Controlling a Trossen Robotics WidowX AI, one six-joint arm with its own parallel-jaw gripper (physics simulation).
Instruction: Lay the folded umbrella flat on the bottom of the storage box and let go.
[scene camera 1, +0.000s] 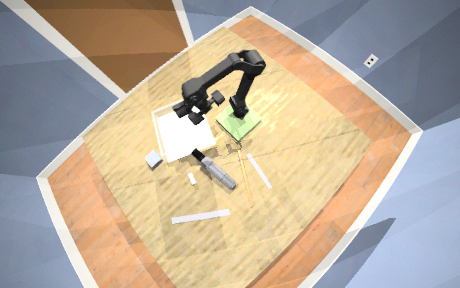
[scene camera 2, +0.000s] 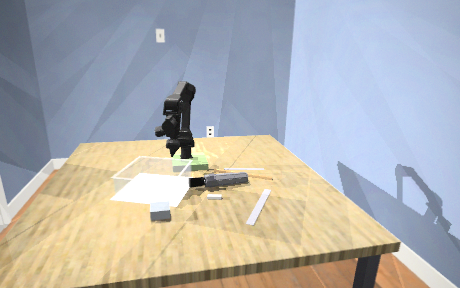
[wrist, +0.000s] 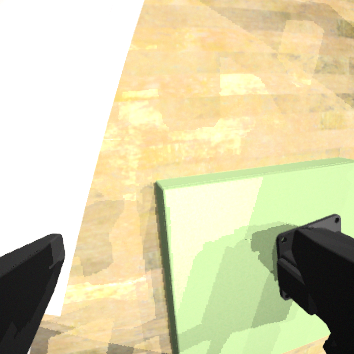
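Seen in the pictures: gripper, fingertip midpoint: (scene camera 1: 211, 112) (scene camera 2: 172, 151) (wrist: 179, 243); arm's base at its link origin: (scene camera 1: 240, 112) (scene camera 2: 186, 156).
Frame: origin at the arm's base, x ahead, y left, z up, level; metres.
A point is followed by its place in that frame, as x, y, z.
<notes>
The folded umbrella (scene camera 1: 218, 173) @[0.327, 0.127, 0.020] (scene camera 2: 227, 180) @[0.353, 0.118, -0.001], grey with a black handle, lies on the table beside the storage box (scene camera 1: 182, 140) @[0.322, -0.157, -0.029] (scene camera 2: 150, 190) @[0.396, -0.227, 0.021] (wrist: 50, 125) @[0.158, -0.146, 0.064]. Its handle end is close to the box's near wall; whether they touch is unclear. The umbrella does not show in the wrist view. The box has clear walls and a white bottom. My gripper (scene camera 1: 206, 108) @[0.122, -0.093, 0.080] (scene camera 2: 166, 140) (wrist: 179, 243) @[0.122, -0.093, 0.080] is open and empty, raised above the box's side nearest the arm base. In the wrist view, the right finger overlaps the dark arm base behind it.
The arm base stands on a green plate (scene camera 1: 230, 127) @[0.103, 0.012, 0.000] (scene camera 2: 200, 163) @[0.113, 0.052, -0.002] (wrist: 215, 260) @[0.085, -0.028, 0.000] beside the box. A grey block (scene camera 1: 154, 159) @[0.499, -0.190, 0.003] (scene camera 2: 160, 212) @[0.537, -0.205, -0.004] and small white piece (scene camera 1: 192, 178) @[0.435, 0.034, -0.021] (scene camera 2: 214, 197) @[0.448, 0.028, -0.025] lie nearby. Two pale strips and a thin wooden stick (scene camera 1: 245, 177) @[0.255, 0.238, -0.021] lie around the umbrella.
</notes>
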